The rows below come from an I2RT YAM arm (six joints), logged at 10 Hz.
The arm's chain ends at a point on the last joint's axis. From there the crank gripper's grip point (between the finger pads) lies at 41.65 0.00 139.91 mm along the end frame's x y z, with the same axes.
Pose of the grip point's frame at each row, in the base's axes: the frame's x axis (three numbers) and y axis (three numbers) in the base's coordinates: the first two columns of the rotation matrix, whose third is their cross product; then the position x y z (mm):
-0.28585 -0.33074 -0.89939 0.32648 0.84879 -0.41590 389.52 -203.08 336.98
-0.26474 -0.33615 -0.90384 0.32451 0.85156 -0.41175 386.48 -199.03 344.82
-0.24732 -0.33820 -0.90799 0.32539 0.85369 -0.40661 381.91 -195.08 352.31
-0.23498 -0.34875 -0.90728 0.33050 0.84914 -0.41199 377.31 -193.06 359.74
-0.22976 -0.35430 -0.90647 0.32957 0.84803 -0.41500 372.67 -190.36 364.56
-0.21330 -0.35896 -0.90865 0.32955 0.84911 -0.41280 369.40 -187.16 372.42
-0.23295 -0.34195 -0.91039 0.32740 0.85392 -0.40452 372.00 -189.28 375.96
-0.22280 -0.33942 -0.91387 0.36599 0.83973 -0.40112 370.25 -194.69 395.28
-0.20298 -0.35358 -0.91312 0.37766 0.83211 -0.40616 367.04 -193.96 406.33
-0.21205 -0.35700 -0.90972 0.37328 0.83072 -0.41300 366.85 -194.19 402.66
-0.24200 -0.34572 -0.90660 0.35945 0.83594 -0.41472 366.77 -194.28 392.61
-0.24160 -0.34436 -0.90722 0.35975 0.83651 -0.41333 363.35 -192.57 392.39
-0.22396 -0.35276 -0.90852 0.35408 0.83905 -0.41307 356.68 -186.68 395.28
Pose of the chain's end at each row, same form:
-0.28585 -0.33074 -0.89939 0.32648 0.84879 -0.41590 275.37 -131.59 393.28
-0.26474 -0.33615 -0.90384 0.32451 0.85156 -0.41175 270.46 -128.74 398.74
-0.24732 -0.33820 -0.90799 0.32539 0.85369 -0.40661 264.52 -125.59 404.27
-0.23498 -0.34875 -0.90728 0.33050 0.84914 -0.41199 259.21 -123.04 409.32
-0.22976 -0.35430 -0.90647 0.32957 0.84803 -0.41500 254.12 -120.47 413.24
-0.21330 -0.35896 -0.90865 0.32955 0.84911 -0.41280 249.61 -117.99 419.05
-0.23295 -0.34195 -0.91039 0.32740 0.85392 -0.40452 253.58 -120.15 426.05
-0.22280 -0.33942 -0.91387 0.36599 0.83973 -0.40112 253.11 -121.25 442.14
-0.20298 -0.35358 -0.91312 0.37766 0.83211 -0.40616 249.10 -119.45 449.31
-0.21205 -0.35700 -0.90972 0.37328 0.83072 -0.41300 249.32 -119.56 446.55
-0.24200 -0.34572 -0.90660 0.35945 0.83594 -0.41472 250.76 -120.25 441.29
-0.24160 -0.34436 -0.90722 0.35975 0.83651 -0.41333 247.32 -118.59 441.12
-0.22396 -0.35276 -0.90852 0.35408 0.83905 -0.41307 238.97 -114.04 441.94

